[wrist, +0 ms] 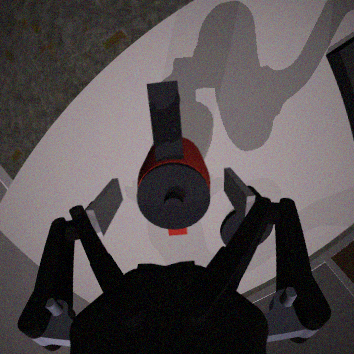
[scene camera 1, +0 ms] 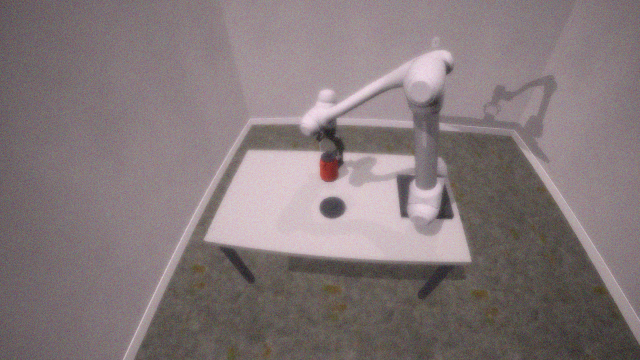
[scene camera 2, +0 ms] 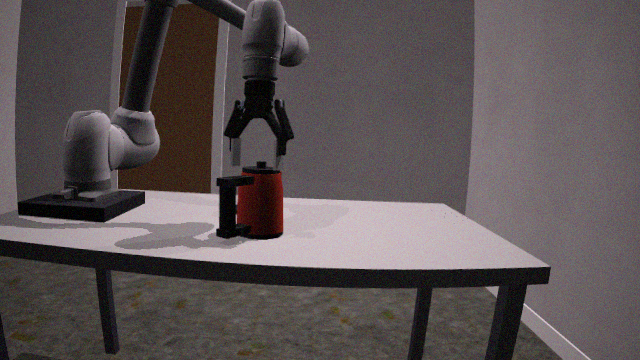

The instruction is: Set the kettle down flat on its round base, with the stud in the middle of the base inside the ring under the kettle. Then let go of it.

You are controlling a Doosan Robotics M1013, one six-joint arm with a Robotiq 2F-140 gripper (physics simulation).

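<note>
The red kettle [scene camera 1: 329, 171] [scene camera 2: 262, 206] [wrist: 194, 154] stands upright on the table, apart from its base. Its black handle [scene camera 2: 227, 207] [wrist: 165, 117] points away from the gripper body in the wrist view, and a small red spout shows on the opposite side. The dark round base [scene camera 1: 332, 207] [wrist: 230, 230] lies flat on the table, partly behind a finger in the wrist view; it does not show in scene camera 2. The stud cannot be made out, and the ring under the kettle is hidden. My gripper [scene camera 1: 331, 154] [scene camera 2: 257, 163] [wrist: 171, 184] is open and empty, pointing down, fingertips around the lid knob's height, one on each side.
The white table [scene camera 1: 260, 200] [scene camera 2: 400, 240] [wrist: 75, 150] carries everything. The arm's black mounting plate [scene camera 1: 403, 197] [scene camera 2: 65, 210] is on the same table, to the right in scene camera 1. The kettle stands near the table edge farther from that camera.
</note>
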